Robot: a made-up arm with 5 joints.
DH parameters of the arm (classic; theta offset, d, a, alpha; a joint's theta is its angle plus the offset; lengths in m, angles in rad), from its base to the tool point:
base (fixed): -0.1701 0 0.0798 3.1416
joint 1: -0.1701 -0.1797 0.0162 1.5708
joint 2: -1.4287 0 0.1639 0
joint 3: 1.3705 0 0.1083 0
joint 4: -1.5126 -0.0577 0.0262 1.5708
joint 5: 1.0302 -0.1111 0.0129 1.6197
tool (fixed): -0.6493 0.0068 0 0
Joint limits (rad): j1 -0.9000..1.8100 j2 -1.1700..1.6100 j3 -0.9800..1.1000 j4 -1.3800..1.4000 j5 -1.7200..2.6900
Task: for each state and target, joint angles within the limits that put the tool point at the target. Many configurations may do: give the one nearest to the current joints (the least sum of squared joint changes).
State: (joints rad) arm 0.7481 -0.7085 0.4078 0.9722 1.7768
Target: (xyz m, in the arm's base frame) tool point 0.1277 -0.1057 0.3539
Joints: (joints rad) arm 0.6166 -0.9260 0.2591 0.9356 1.7562
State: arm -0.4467 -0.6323 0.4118 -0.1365 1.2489
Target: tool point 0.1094 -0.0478 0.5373
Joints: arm -0.3866 -0.5539 -0.4399 -0.2691 1.2032
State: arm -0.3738 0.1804 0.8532 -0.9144 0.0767
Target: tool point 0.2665 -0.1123 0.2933
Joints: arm 0.2487 -0.0598 1.0467 -0.9756 0.0511
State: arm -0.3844 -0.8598 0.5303 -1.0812 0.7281
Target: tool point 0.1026 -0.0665 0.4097
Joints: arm 0.2855 -0.9410 0.9612 -1.0455 0.6576
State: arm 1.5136 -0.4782 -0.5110 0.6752 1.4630
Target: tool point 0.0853 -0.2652 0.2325
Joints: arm 1.3664 0.1882 0.0011 0.8787 1.4773
